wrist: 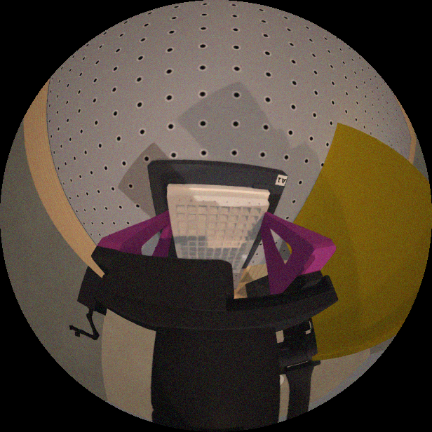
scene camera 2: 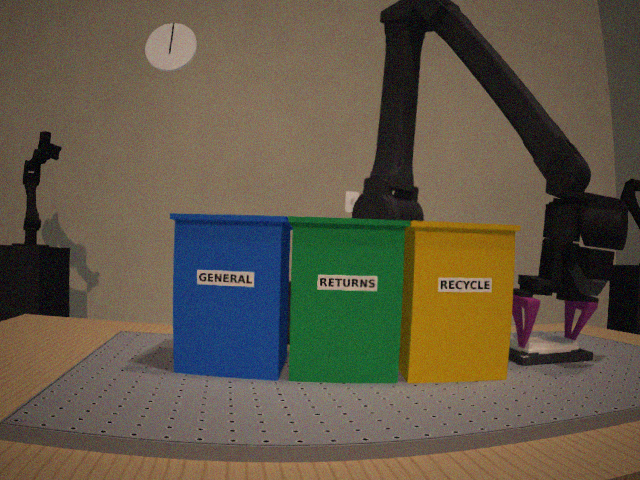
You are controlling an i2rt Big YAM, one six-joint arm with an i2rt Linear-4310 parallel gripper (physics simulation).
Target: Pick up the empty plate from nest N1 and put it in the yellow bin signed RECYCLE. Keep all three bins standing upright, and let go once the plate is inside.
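Frame: origin at the arm's base, x left, y back, z up, level; metres.
Seen in the pictures: gripper, between the fingertips: (scene camera 2: 545, 347).
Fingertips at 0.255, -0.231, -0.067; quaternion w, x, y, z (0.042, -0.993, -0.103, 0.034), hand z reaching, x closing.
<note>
A point is followed by its place in that frame, as x, y, z.
The empty plate (scene camera 2: 551, 346) @(0.253, -0.259, -0.061) (wrist: 212, 225), white with a grid of wells, sits level in a dark nest (scene camera 2: 555, 357) @(0.254, -0.278, -0.074) (wrist: 215, 172) just right of the yellow bin in the scene view. The nest bears a small tag, upside down in the wrist view. My gripper (scene camera 2: 546, 342) @(0.255, -0.231, -0.067) (wrist: 216, 215) points down, shut on the plate, with one purple finger against each long side. The yellow bin (scene camera 2: 459, 330) @(0.090, -0.366, -0.023) (wrist: 370, 225) signed RECYCLE stands upright beside the gripper. Its inside is hidden in both views.
The green bin (scene camera 2: 346, 330) @(-0.037, -0.371, -0.023) signed RETURNS and the blue bin (scene camera 2: 227, 330) @(-0.166, -0.376, -0.029) signed GENERAL stand upright, in a row with the yellow one. All stand on a grey perforated board (scene camera 2: 222, 413) @(-0.141, -0.524, -0.083) (wrist: 220, 82) on a wooden table (scene camera 2: 51, 330) @(-0.554, -0.115, -0.096). The arm (scene camera 2: 400, 103) @(0.046, -0.070, 0.314) rises behind the bins.
</note>
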